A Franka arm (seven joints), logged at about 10 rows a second.
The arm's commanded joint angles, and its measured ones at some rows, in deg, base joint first. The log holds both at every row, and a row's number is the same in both.
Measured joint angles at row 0: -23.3 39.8 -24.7 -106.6 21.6 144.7 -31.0
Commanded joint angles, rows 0 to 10: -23.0 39.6 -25.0 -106.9 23.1 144.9 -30.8; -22.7 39.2 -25.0 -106.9 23.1 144.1 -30.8; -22.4 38.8 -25.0 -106.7 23.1 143.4 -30.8; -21.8 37.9 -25.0 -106.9 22.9 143.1 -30.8; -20.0 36.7 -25.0 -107.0 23.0 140.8 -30.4; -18.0 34.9 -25.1 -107.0 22.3 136.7 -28.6; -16.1 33.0 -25.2 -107.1 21.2 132.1 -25.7; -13.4 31.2 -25.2 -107.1 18.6 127.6 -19.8; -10.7 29.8 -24.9 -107.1 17.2 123.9 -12.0; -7.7 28.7 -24.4 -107.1 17.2 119.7 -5.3; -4.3 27.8 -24.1 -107.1 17.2 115.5 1.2
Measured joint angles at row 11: -8.2 30.2 -24.1 -105.8 18.6 119.8 -7.0
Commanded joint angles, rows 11 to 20: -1.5 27.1 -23.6 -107.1 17.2 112.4 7.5; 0.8 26.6 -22.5 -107.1 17.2 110.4 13.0; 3.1 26.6 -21.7 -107.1 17.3 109.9 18.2; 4.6 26.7 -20.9 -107.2 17.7 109.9 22.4; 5.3 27.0 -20.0 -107.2 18.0 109.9 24.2; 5.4 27.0 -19.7 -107.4 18.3 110.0 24.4; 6.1 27.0 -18.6 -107.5 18.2 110.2 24.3; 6.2 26.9 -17.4 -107.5 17.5 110.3 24.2; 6.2 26.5 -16.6 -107.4 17.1 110.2 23.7; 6.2 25.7 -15.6 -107.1 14.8 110.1 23.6
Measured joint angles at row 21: 6.1 28.1 -16.8 -106.5 17.6 110.6 23.3
